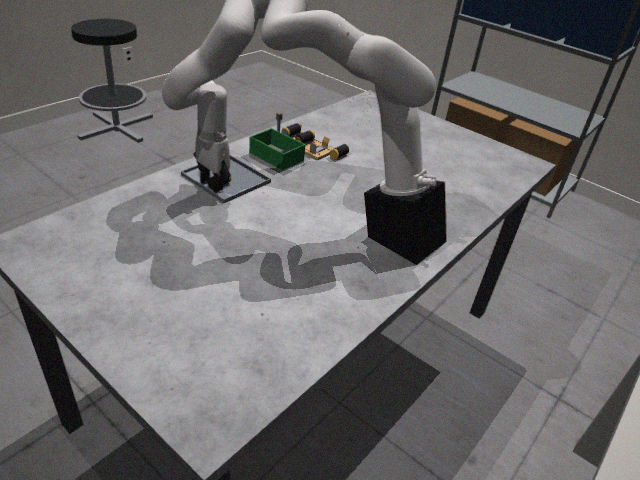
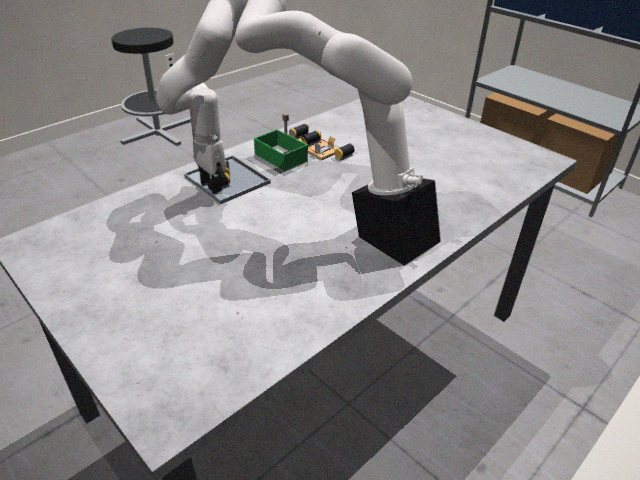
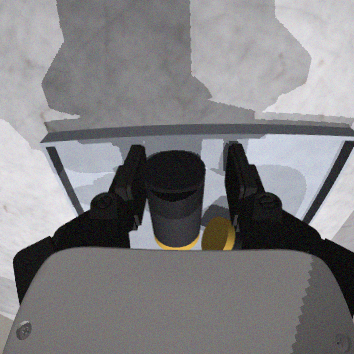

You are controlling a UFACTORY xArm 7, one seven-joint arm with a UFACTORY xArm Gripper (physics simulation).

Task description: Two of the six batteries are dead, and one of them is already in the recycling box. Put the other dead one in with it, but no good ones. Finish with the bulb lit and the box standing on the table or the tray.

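Where they show: gripper, between the fingertips: [image 1: 211, 186] [image 2: 211, 187] [image 3: 186, 162]; arm's base, origin of its link: [image 1: 404, 187] [image 2: 393, 186].
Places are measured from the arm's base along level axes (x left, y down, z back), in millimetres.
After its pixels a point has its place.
My gripper [image 1: 212, 183] @(z -506, x 189, y 138 mm) [image 2: 210, 184] @(z -506, x 189, y 138 mm) [image 3: 186, 162] @(z -506, x 189, y 138 mm) is open and low over the tray [image 1: 248, 173] @(z -483, x 57, y 140 mm) [image 2: 248, 173] @(z -491, x 56, y 140 mm) [image 3: 200, 131] @(z -515, x 213, y 134 mm). Its fingers stand on either side of a black battery [image 3: 176, 210] @(z -498, x 183, y 106 mm) with a yellow end, without gripping it. A second battery's yellow end [image 3: 218, 235] @(z -524, x 130, y 120 mm) shows beside it, near the right finger. The green box [image 1: 266, 155] @(z -494, x -37, y 118 mm) [image 2: 273, 157] @(z -473, x -36, y 113 mm) stands on the table; its contents are hidden. Behind it is a yellow-orange board [image 1: 323, 153] @(z -391, x -206, y 133 mm) [image 2: 325, 154] @(z -393, x -194, y 133 mm), with batteries [image 1: 306, 136] @(z -471, x -214, y 103 mm) [image 2: 312, 136] @(z -471, x -215, y 103 mm) around it. I cannot tell whether the bulb is lit.
A thin post [image 1: 279, 121] @(z -575, x -196, y 79 mm) [image 2: 285, 121] @(z -571, x -189, y 72 mm) with a brownish cap rises behind the box. One battery [image 1: 339, 151] @(z -344, x -227, y 115 mm) [image 2: 344, 150] @(z -343, x -231, y 114 mm) lies at the board's right side. The arm's black base block [image 1: 405, 222] @(z 57, x 81, y 42 mm) [image 2: 397, 222] @(z 76, x 82, y 32 mm) stands near the table's right edge. A stool and a shelf rack stand beyond the table.
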